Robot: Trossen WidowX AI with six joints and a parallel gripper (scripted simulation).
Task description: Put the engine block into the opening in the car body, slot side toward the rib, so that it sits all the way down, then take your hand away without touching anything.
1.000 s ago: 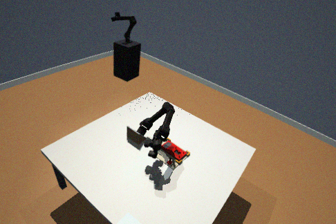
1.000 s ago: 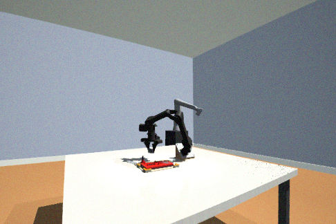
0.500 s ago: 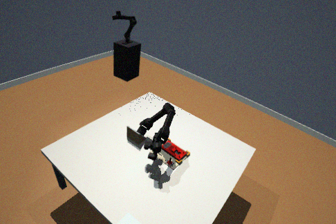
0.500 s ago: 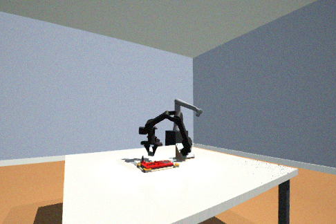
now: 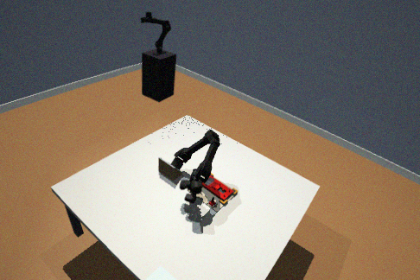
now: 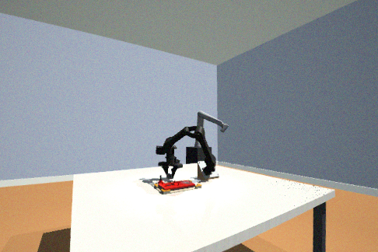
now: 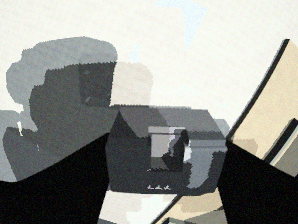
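The upright peg lies 11 cm ahead of my gripper tip, 6 cm to the left of it and 1 cm above it. Round my gripper tip: engine block: 1 cm above.
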